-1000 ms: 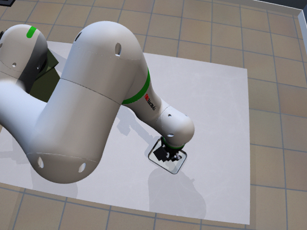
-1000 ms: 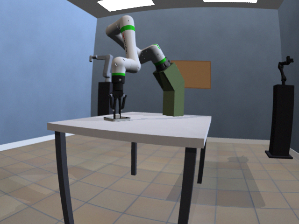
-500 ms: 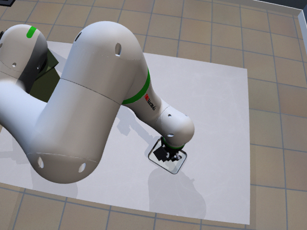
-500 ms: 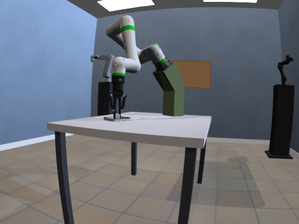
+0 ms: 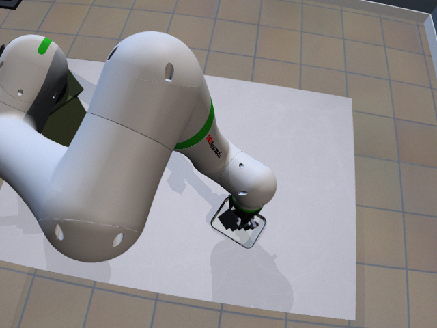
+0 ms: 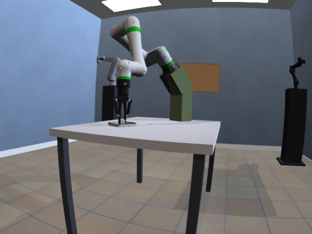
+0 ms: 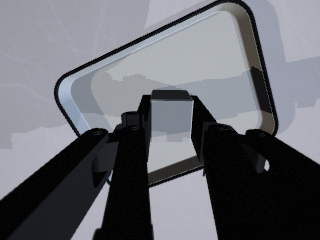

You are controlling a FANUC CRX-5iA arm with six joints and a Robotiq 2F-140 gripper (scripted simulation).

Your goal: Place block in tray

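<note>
My gripper is now 2 cm above the pale grey block. Round my hand: white tray 3 cm below.
</note>
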